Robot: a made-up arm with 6 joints.
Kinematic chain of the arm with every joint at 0, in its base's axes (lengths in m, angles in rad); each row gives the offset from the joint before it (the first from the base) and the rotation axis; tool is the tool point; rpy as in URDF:
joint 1: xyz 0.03 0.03 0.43 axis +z
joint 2: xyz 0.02 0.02 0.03 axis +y
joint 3: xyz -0.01 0 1.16 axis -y
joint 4: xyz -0.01 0 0 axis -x
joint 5: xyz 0.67 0 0.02 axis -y
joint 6: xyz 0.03 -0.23 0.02 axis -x
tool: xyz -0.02 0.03 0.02 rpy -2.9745 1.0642 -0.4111
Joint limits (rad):
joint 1: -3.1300..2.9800
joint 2: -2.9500..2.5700
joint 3: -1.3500..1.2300
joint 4: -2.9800..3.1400
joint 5: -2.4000..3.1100
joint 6: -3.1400..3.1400
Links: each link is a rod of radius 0.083 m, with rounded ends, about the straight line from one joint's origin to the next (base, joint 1, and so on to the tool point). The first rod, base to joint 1, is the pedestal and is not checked.
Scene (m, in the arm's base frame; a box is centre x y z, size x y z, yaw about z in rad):
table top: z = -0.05
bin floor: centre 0.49 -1 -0.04 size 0.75 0.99 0.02 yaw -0.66
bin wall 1: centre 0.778 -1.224 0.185 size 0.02 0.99 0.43 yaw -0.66
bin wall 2: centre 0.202 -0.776 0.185 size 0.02 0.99 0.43 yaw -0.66
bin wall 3: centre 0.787 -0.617 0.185 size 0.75 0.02 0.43 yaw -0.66
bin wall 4: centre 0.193 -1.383 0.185 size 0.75 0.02 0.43 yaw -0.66
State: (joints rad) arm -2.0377 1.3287 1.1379 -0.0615 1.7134 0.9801
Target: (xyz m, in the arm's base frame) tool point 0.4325 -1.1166 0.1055
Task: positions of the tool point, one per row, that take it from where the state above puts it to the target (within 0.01 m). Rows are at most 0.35 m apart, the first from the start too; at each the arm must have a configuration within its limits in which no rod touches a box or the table.
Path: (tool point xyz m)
1: -0.6154 -1.5788 0.6447
2: -0.2932 -1.5796 0.6508
3: 0.0046 -1.4928 0.6612
4: 0.2529 -1.3317 0.6772
5: 0.4326 -1.1166 0.6999
6: 0.4494 -1.1493 0.4043
7: 0.4325 -1.1166 0.1055

